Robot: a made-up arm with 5 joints.
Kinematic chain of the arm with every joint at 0, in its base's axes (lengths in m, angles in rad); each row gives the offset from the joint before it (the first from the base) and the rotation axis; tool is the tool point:
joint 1: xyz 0 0 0.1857 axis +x
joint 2: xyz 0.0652 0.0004 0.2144 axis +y
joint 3: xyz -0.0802 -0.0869 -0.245 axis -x
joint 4: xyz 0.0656 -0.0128 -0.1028 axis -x
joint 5: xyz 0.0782 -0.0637 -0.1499 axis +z
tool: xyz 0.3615 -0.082 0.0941
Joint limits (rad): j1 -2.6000..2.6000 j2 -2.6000..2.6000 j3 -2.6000..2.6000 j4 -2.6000..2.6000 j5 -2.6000..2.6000
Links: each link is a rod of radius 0.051 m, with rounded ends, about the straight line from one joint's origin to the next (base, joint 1, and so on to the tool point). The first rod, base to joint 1, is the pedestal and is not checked.
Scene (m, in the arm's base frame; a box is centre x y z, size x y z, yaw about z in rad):
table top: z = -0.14
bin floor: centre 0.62 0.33 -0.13 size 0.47 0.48 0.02 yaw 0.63
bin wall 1: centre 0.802 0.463 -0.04 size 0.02 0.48 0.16 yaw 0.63
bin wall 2: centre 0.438 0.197 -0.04 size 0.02 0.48 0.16 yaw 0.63
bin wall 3: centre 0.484 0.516 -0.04 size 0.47 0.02 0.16 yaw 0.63
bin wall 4: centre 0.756 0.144 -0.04 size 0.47 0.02 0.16 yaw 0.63
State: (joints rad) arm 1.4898 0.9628 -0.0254 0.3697 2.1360
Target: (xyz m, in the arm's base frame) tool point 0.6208 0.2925 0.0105
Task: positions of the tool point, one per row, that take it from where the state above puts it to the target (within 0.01 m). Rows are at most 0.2 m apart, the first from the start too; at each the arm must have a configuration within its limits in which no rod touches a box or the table.
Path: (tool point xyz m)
1: -0.2560 0.1435 0.3717
2: -0.0999 0.2102 0.3991
3: 0.0702 0.2335 0.4039
4: 0.2337 0.2258 0.3763
5: 0.3744 0.2062 0.3158
6: 0.4828 0.1939 0.2315
7: 0.5564 0.2029 0.1402
8: 0.5995 0.2377 0.0611
9: 0.6208 0.2925 0.0105

